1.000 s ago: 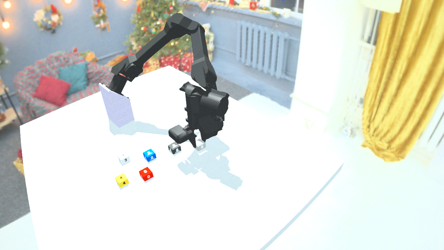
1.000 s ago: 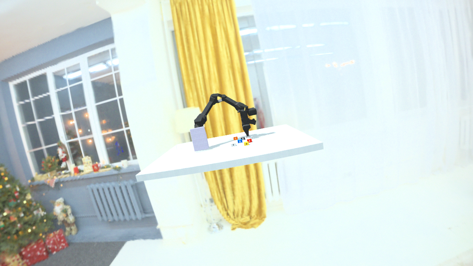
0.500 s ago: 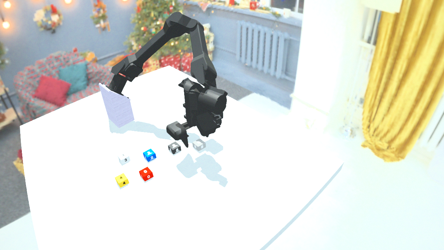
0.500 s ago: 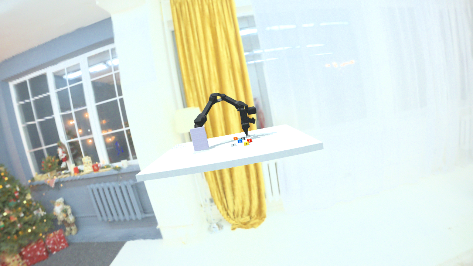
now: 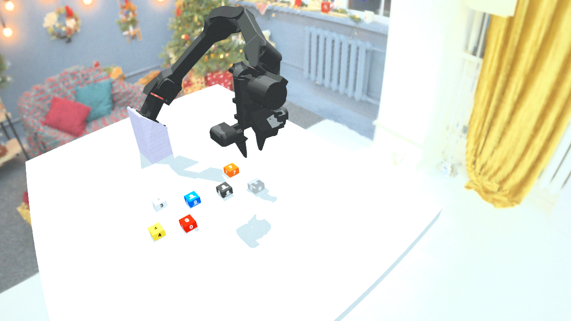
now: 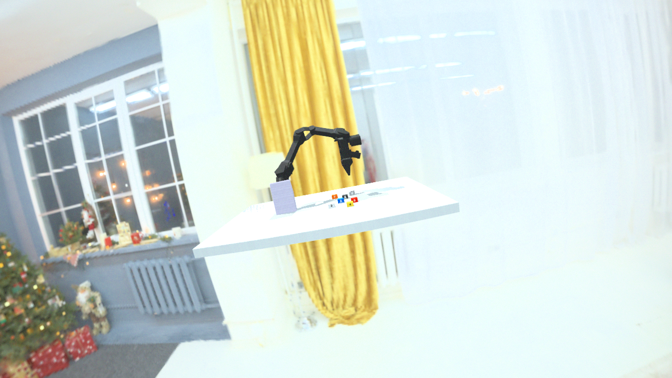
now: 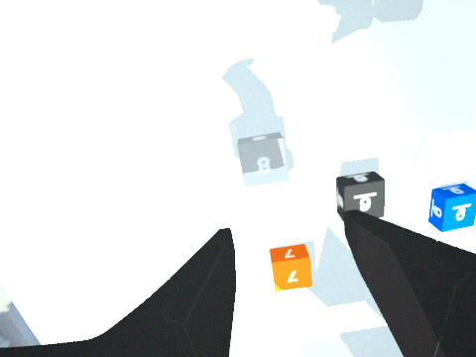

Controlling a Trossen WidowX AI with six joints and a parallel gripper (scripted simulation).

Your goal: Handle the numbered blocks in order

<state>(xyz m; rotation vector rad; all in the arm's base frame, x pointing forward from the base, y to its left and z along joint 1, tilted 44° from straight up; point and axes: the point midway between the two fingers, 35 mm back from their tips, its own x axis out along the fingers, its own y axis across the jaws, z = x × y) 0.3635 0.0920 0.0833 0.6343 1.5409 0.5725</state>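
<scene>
The blue block is 150 mm to the right of my gripper tip, 100 mm below it and 80 mm behind it. Round my gripper tip: dark grey block marked 6 (100 mm below, 70 mm to the right, 50 mm behind); grey block marked 8 (100 mm below); orange block marked 7 (100 mm below, 100 mm behind).
</scene>
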